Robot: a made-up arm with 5 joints.
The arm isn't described. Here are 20 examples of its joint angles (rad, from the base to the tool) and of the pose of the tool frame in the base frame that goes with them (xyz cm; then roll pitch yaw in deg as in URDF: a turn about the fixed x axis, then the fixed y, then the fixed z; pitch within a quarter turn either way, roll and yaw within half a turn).
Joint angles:
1: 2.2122 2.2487 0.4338 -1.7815 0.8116
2: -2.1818 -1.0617 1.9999 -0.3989 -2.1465
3: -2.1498 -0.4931 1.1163 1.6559 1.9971
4: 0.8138 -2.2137 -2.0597 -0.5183 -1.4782
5: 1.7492 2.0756 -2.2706 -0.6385 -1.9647
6: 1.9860 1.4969 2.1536 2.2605 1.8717
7: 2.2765 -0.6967 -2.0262 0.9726 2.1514
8: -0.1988 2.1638 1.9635 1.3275 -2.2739
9: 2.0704 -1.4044 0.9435 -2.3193 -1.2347
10: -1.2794 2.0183 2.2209 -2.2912 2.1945
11: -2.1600 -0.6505 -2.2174 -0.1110 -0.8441
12: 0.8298 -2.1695 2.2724 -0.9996 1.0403
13: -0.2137 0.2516 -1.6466 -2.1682 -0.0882
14: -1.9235 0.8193 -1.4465 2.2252 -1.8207
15: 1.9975 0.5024 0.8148 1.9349 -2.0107
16: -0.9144 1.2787 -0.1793 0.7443 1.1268
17: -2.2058 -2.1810 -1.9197 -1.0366 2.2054
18: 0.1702 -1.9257 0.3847 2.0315 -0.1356
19: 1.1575 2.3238 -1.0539 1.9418 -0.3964
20: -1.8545 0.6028 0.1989 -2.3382 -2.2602
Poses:
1: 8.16 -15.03 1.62 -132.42 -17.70 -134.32
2: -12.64 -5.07 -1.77 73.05 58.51 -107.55
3: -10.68 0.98 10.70 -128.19 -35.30 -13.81
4: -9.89 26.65 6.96 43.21 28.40 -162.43
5: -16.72 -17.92 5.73 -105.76 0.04 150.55
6: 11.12 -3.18 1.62 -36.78 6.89 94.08
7: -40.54 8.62 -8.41 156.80 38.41 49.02
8: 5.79 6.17 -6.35 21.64 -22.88 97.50
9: -1.16 14.00 19.93 -45.01 21.80 95.91
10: 11.24 -5.44 -6.91 -171.85 30.80 -151.46
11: 16.27 -22.35 -1.68 170.64 -65.48 -53.09
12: -14.34 11.64 23.56 -20.82 17.47 -118.40
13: 22.41 8.33 6.24 -99.89 -16.56 -134.06
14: 0.29 -10.03 -18.30 51.48 -31.99 -132.00
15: -19.93 4.21 -12.00 58.96 62.78 -19.17
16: 21.53 -18.00 -16.65 27.21 15.46 24.97
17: -0.32 -3.71 24.85 -32.83 -16.63 -114.08
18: 9.81 -7.77 7.28 -162.13 42.94 -131.48
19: -1.04 7.64 -13.56 33.39 16.02 101.71
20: 7.10 -29.18 -7.16 -165.63 0.36 -164.13
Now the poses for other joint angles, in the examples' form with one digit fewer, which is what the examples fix.
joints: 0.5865 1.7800 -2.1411 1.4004 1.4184
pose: -30.4 18.8 -7.3 4.7 -9.5 -122.0
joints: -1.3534 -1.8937 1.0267 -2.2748 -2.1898
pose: 0.4 8.4 16.7 -16.2 -30.3 -145.5
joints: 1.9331 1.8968 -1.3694 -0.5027 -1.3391
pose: -24.9 -2.0 -3.9 -126.0 29.3 90.4
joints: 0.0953 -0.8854 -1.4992 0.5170 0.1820
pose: 3.5 22.1 17.9 -114.7 -34.7 42.7
